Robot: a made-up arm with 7 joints. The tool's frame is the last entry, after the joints.
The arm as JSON. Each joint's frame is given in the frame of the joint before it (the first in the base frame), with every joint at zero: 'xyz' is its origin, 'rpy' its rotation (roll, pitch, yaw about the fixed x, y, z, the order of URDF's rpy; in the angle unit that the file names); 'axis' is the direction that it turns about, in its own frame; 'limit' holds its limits. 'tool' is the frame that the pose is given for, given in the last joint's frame.
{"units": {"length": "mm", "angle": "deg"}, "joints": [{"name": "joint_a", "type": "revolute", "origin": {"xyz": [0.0, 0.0, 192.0], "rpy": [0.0, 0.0, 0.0]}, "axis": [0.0, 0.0, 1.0], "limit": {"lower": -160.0, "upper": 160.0}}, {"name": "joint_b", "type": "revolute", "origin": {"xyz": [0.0, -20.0, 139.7], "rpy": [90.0, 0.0, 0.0]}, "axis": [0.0, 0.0, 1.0], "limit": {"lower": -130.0, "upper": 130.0}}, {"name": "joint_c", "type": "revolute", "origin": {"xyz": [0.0, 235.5, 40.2], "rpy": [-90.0, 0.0, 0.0]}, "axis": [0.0, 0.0, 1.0], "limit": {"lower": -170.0, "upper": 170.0}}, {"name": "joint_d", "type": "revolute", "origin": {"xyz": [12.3, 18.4, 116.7], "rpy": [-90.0, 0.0, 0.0]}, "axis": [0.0, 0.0, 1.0], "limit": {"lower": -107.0, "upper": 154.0}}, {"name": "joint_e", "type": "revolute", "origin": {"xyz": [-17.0, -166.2, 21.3], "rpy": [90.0, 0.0, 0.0]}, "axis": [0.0, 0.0, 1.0], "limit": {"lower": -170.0, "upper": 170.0}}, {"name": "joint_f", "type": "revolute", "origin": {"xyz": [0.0, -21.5, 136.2], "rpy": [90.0, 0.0, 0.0]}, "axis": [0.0, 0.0, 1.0], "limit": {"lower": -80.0, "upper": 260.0}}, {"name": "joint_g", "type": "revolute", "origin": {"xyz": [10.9, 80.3, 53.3], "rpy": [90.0, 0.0, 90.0]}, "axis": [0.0, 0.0, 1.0], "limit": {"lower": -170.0, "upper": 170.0}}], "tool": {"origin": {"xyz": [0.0, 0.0, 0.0], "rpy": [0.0, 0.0, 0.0]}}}
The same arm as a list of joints. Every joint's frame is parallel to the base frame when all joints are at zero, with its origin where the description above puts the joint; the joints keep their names.
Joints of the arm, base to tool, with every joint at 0 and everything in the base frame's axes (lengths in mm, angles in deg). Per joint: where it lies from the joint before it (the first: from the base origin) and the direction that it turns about. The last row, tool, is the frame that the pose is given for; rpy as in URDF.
joint_a: axis 0 0 1 xyz 0 0 192
joint_b: axis 0 -1 0 xyz 0 -20 139.7
joint_c: axis 0 0 1 xyz 0 -40.2 235.5
joint_d: axis 0 1 0 xyz 12.3 18.4 116.7
joint_e: axis 0 0 1 xyz -17 21.3 166.2
joint_f: axis 0 -1 0 xyz 0 -21.5 136.2
joint_g: axis 1 0 0 xyz 10.9 -53.3 80.3
tool: xyz 0 0 0 rpy 180 -90 0
Joint limits (deg, base to tool): -160..160 -130..130 -170..170 -107..154 -170..170 -80..260 -170..170

